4 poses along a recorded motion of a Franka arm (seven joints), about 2.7 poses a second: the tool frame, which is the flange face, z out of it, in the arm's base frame.
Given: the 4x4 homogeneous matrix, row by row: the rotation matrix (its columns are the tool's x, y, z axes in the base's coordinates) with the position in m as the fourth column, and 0 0 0 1 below. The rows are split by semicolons.
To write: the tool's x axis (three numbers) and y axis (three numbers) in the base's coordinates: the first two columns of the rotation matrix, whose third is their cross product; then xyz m. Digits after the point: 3 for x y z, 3 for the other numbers.
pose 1, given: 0.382 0.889 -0.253 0.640; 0.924 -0.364 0.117 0.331; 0.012 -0.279 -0.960 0.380; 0 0 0 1
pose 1, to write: 0.382 0.924 0.012 0.889 -0.364 -0.279 0.640 0.331 0.380
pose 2, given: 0.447 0.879 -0.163 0.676; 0.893 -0.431 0.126 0.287; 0.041 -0.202 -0.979 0.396; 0 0 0 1
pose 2, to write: 0.447 0.893 0.041 0.879 -0.431 -0.202 0.676 0.287 0.396
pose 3, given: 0.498 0.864 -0.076 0.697; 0.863 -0.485 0.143 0.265; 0.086 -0.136 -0.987 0.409; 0 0 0 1
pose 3, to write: 0.498 0.863 0.086 0.864 -0.485 -0.136 0.697 0.265 0.409
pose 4, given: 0.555 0.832 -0.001 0.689; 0.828 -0.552 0.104 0.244; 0.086 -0.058 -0.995 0.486; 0 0 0 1
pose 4, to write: 0.555 0.828 0.086 0.832 -0.552 -0.058 0.689 0.244 0.486
